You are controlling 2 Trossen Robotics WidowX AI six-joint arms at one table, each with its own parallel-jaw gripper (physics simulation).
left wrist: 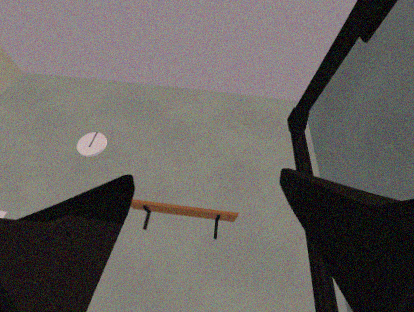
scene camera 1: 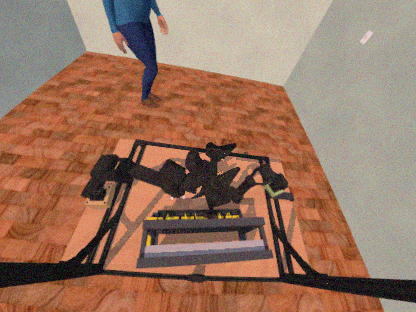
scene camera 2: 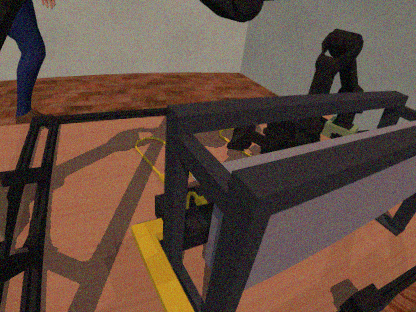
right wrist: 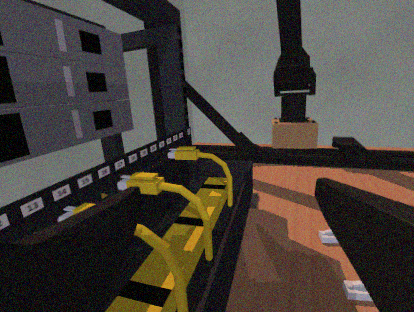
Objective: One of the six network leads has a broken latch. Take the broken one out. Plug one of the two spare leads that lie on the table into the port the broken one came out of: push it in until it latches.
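Seen in the pictures: left gripper, fingertip midpoint: (left wrist: 208, 178) (scene camera 1: 237, 155); right gripper, fingertip midpoint: (scene camera 1: 193, 206) (scene camera 2: 245, 156) (right wrist: 227, 191); left arm's base, link origin: (scene camera 1: 98, 194) (right wrist: 293, 120); right arm's base, link origin: (scene camera 1: 274, 187) (scene camera 2: 342, 124).
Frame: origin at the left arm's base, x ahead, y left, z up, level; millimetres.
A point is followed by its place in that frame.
Yellow network leads with clear plugs (right wrist: 145, 183) @(x 446, y -142, z 12 mm) (right wrist: 186, 153) @(x 357, y -143, z 11 mm) stand along the numbered port strip (right wrist: 46, 200) @(x 503, y -168, z 24 mm); another plug (right wrist: 82, 209) @(x 496, y -151, z 17 mm) is partly hidden by a finger. Which latch is broken I cannot tell. The spare leads' pale plug ends (right wrist: 328, 236) @(x 369, y 6, z -71 mm) (right wrist: 357, 290) @(x 434, y 12, z -71 mm) lie on the table; a yellow cable loop (scene camera 2: 150, 162) @(x 353, y 104, z -72 mm) also shows in scene camera 2. My right gripper (right wrist: 227, 191) @(x 479, y -73, z 26 mm) (scene camera 2: 240, 142) @(x 479, y -73, z 26 mm) (scene camera 1: 202, 200) is open beside the row of leads, holding nothing. My left gripper (left wrist: 208, 178) @(x 558, y -79, z 491 mm) (scene camera 1: 221, 148) is open and empty, raised away from the leads, facing wall and ceiling.
The dark rack (scene camera 1: 210, 223) @(x 530, y -188, z 184 mm) (scene camera 2: 280, 110) @(x 406, y -199, z 179 mm) stands at the front of the table, with a grey unit (right wrist: 45, 75) @(x 419, y -252, z 102 mm) above the ports. A yellow-and-black bar (right wrist: 175, 235) @(x 436, y -127, z -38 mm) runs below the leads. Black frame rails (scene camera 1: 200, 277) @(x 508, y -370, z -23 mm) edge the table. A person (scene camera 1: 142, 50) stands behind it.
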